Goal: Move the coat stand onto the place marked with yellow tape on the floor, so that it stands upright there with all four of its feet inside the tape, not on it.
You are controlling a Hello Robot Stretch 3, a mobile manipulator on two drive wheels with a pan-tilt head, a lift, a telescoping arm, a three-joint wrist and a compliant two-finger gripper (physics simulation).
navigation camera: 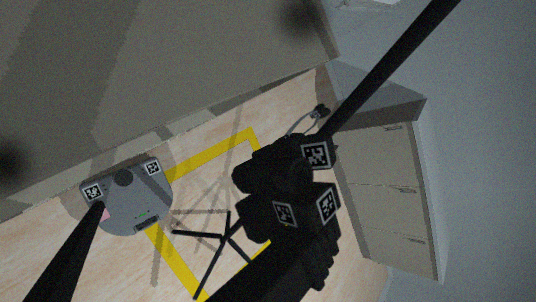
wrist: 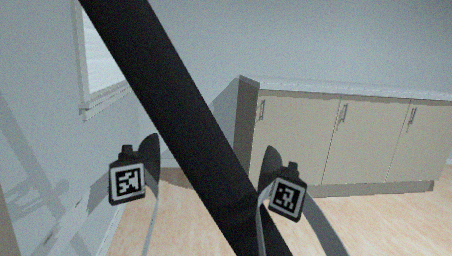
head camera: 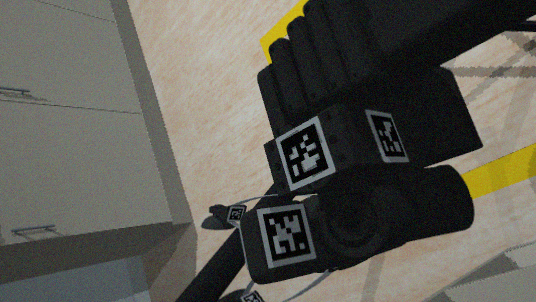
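Seen in the pictures: robot's base, origin of its link: (navigation camera: 124, 177).
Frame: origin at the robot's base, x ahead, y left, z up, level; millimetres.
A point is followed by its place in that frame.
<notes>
The black coat stand (head camera: 212, 270) {y -373, x -22, z 1017 mm} (navigation camera: 390, 67) {y -391, x 61, z 1140 mm} (wrist: 170, 90) passes between the fingers of my gripper (head camera: 226, 257) {y -425, x -30, z 969 mm} (navigation camera: 327, 129) {y -425, x -30, z 969 mm} (wrist: 211, 158) {y -425, x -30, z 969 mm}. The gripper is open, with a gap on each side of the pole in the wrist view. There the pole runs diagonally and looks tilted against the upright cabinet edges. In the navigation view its feet spread near the yellow tape (head camera: 500, 172) {y -326, x -84, z 0 mm} (navigation camera: 210, 152) {y -506, x -59, z 1 mm}; one foot's end overlaps the near tape strip, the others appear inside. I cannot tell whether the feet touch the floor. The arm hides part of the tape and the pole's lower part.
My grey base (navigation camera: 127, 202) {y 32, x -105, z 159 mm} covers one tape corner. A beige cabinet (head camera: 75, 165) {y -1707, x -633, z 543 mm} (navigation camera: 385, 195) {y -1748, x -1045, z 524 mm} (wrist: 300, 140) stands beyond the gripper. A large grey-brown surface (navigation camera: 200, 55) {y -107, x 130, z 1060 mm} borders the tape's other side. A window (wrist: 102, 60) is in the wall at the left of the wrist view.
</notes>
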